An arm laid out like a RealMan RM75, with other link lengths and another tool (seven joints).
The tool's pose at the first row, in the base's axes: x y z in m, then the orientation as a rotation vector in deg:
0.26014, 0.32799, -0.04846, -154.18, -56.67, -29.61
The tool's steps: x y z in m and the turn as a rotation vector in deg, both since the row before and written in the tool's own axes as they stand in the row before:
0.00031, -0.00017, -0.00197, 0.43, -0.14, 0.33
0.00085, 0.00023, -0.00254, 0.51, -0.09, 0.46
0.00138, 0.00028, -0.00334, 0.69, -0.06, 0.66
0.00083, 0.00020, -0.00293, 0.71, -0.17, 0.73
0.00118, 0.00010, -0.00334, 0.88, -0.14, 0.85
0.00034, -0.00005, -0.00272, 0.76, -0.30, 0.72
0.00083, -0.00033, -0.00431, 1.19, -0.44, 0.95
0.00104, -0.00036, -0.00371, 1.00, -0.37, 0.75
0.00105, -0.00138, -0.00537, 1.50, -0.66, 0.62
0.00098, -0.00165, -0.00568, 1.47, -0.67, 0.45
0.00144, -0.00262, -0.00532, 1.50, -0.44, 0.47
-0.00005, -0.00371, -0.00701, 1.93, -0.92, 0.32
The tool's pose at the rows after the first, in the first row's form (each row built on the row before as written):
0.25976, 0.32765, -0.04652, -153.99, -56.25, -29.09
0.25991, 0.32712, -0.04389, -153.75, -55.63, -28.57
0.26031, 0.32657, -0.04033, -153.40, -54.73, -27.93
0.26039, 0.32587, -0.03736, -153.11, -53.76, -27.13
0.26061, 0.32526, -0.03388, -152.68, -52.62, -26.25
0.26028, 0.32449, -0.03127, -152.38, -51.71, -25.26
0.25988, 0.32358, -0.02698, -151.82, -50.53, -23.80
0.25982, 0.32298, -0.02316, -151.32, -49.60, -22.60
0.25896, 0.32246, -0.01761, -150.42, -48.93, -20.80
0.25799, 0.32190, -0.01172, -149.48, -48.49, -19.07
0.25699, 0.32236, -0.00572, -148.42, -47.94, -17.63
0.25414, 0.32203, 0.00167, -147.07, -47.73, -15.43

